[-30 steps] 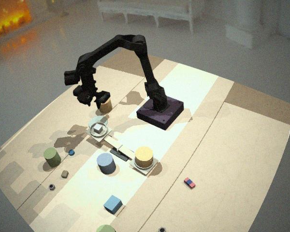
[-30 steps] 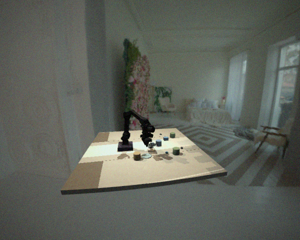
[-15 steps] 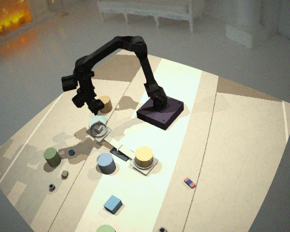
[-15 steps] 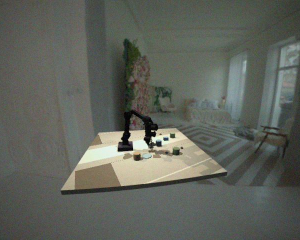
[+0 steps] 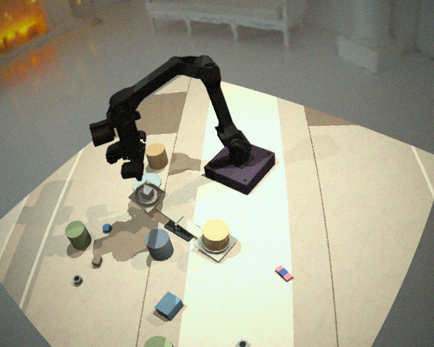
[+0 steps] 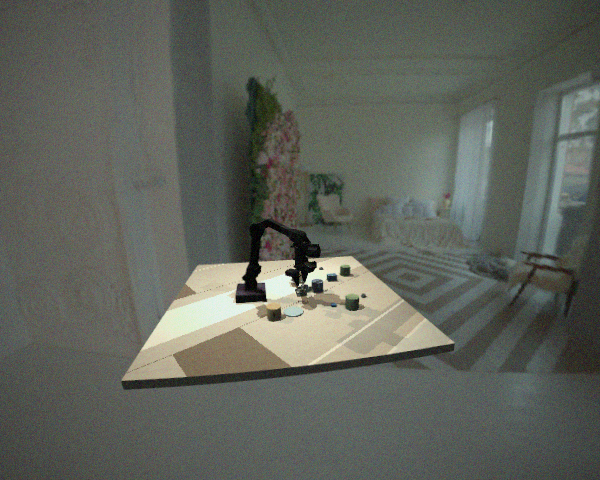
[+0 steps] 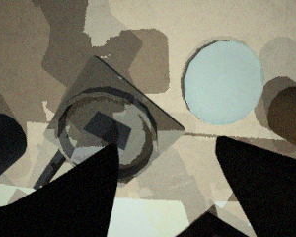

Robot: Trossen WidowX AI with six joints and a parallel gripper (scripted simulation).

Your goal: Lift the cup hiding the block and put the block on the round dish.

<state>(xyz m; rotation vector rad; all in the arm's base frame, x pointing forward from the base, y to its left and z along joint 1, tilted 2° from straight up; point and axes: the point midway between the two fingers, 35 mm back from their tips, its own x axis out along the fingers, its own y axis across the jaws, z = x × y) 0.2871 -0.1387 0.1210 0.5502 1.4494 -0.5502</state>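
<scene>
Now: gripper tip 4 cm to the right of the grey block, 4 cm above it and 2 cm short of it. Round my gripper tip: blue disc (17 cm ahead, 12 cm below, 2 cm to the right); blue cylinder (17 cm to the left, 10 cm ahead, 9 cm below); round dish (12 cm below, 7 cm to the right, 5 cm behind).
</scene>
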